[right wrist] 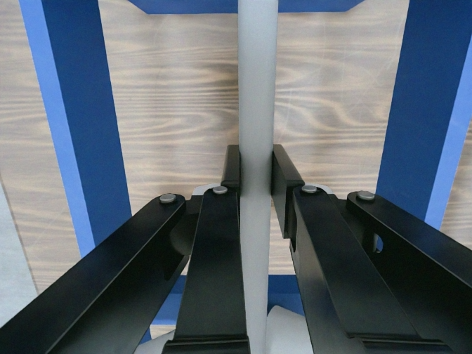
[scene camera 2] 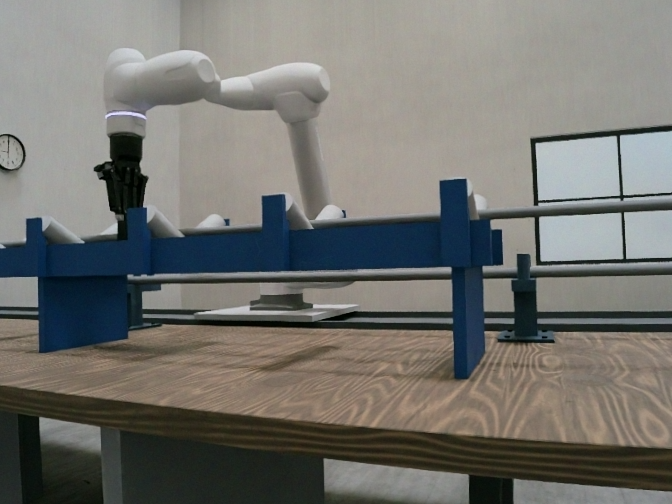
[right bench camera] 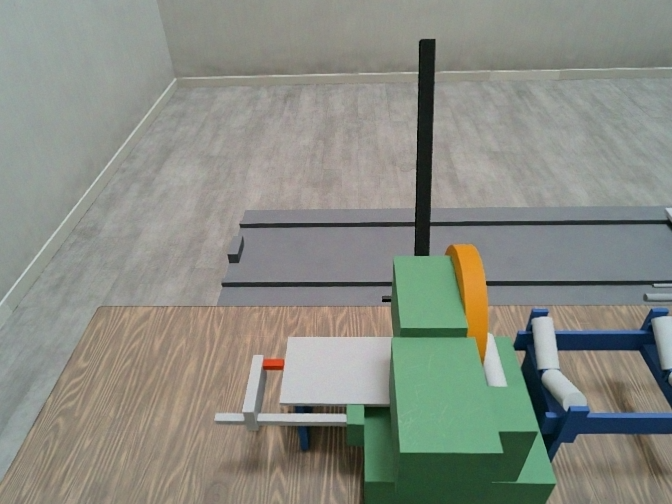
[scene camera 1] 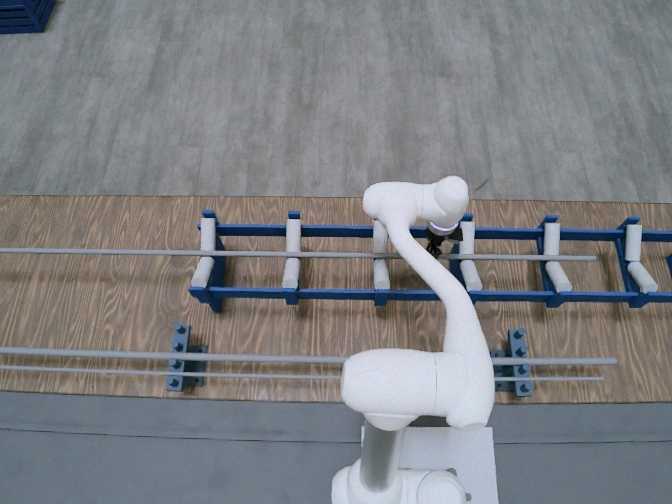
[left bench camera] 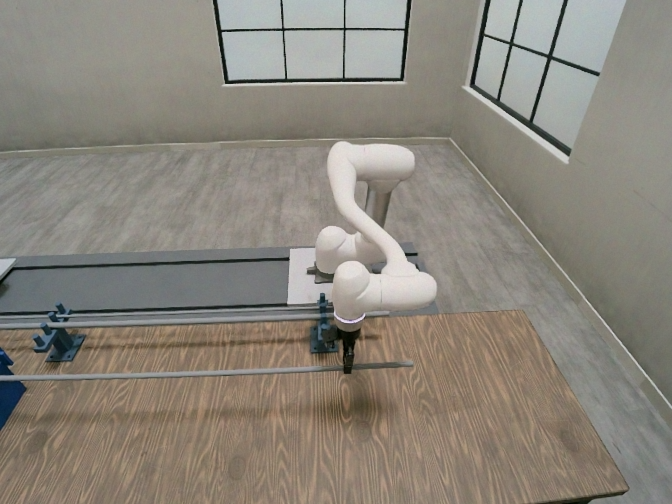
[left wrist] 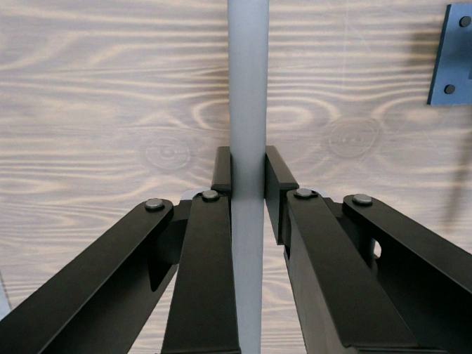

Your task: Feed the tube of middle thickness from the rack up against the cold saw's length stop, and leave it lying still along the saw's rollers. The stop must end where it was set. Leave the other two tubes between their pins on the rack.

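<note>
The middle tube (scene camera 1: 325, 254) (scene camera 2: 379, 218) (left bench camera: 162, 374) (left wrist: 248, 75) (right wrist: 257, 75) runs lengthwise over the saw's V rollers (scene camera 1: 293, 234), low in the Vs; whether it touches them I cannot tell. Its right end in scene camera 1 lies between two roller pairs. My right gripper (scene camera 1: 433, 254) (right wrist: 254, 164) is shut on it between rollers; my left gripper (left bench camera: 347, 367) (left wrist: 246, 166) is shut on it near its other end. The thick tube (scene camera 1: 271, 358) and thin tube (scene camera 1: 271, 375) lie between rack pins. The length stop (right bench camera: 254, 385), with a red tip, stands beyond the saw (right bench camera: 445, 396); the tube does not show there.
The rollers' blue frame (scene camera 1: 336, 294) (scene camera 2: 217, 252) has raised posts on both sides. The rack's stands (scene camera 1: 186, 339) (left bench camera: 60, 341) are nearer the rail. The saw's orange guard (right bench camera: 471, 292) stands beside the roller frame's end, with a light plate (right bench camera: 336, 368) between saw and stop.
</note>
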